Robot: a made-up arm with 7 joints.
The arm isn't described. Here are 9 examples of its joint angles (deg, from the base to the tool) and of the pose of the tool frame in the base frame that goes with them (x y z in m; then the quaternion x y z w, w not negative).
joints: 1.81 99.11 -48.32 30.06 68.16 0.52 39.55
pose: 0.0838 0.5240 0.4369 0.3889 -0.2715 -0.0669 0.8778
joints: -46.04 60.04 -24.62 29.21 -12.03 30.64 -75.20
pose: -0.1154 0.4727 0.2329 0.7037 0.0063 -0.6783 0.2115
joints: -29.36 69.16 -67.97 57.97 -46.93 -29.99 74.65
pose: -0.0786 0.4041 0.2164 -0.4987 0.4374 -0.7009 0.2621
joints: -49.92 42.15 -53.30 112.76 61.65 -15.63 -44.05
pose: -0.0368 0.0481 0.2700 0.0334 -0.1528 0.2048 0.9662
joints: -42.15 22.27 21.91 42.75 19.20 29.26 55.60
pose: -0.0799 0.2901 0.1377 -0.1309 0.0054 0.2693 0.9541
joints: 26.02 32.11 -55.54 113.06 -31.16 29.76 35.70
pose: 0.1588 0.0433 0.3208 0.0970 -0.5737 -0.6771 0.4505
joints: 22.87 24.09 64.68 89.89 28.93 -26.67 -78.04
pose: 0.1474 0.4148 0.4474 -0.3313 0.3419 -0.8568 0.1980
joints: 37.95 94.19 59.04 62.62 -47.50 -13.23 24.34
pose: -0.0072 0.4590 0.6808 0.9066 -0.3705 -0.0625 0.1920
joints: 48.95 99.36 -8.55 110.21 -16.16 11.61 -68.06
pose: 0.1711 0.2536 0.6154 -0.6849 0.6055 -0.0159 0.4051
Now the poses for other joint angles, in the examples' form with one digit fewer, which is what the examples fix.
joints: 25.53 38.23 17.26 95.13 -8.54 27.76 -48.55
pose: 0.267 0.280 0.462 0.692 -0.597 0.311 0.261
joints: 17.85 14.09 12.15 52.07 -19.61 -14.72 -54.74
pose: 0.299 0.235 0.189 0.620 -0.610 0.233 0.436
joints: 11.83 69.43 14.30 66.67 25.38 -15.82 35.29
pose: 0.232 0.400 0.435 0.290 -0.755 -0.256 0.530
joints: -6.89 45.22 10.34 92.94 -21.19 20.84 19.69
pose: 0.213 0.272 0.305 0.430 -0.490 -0.330 0.683
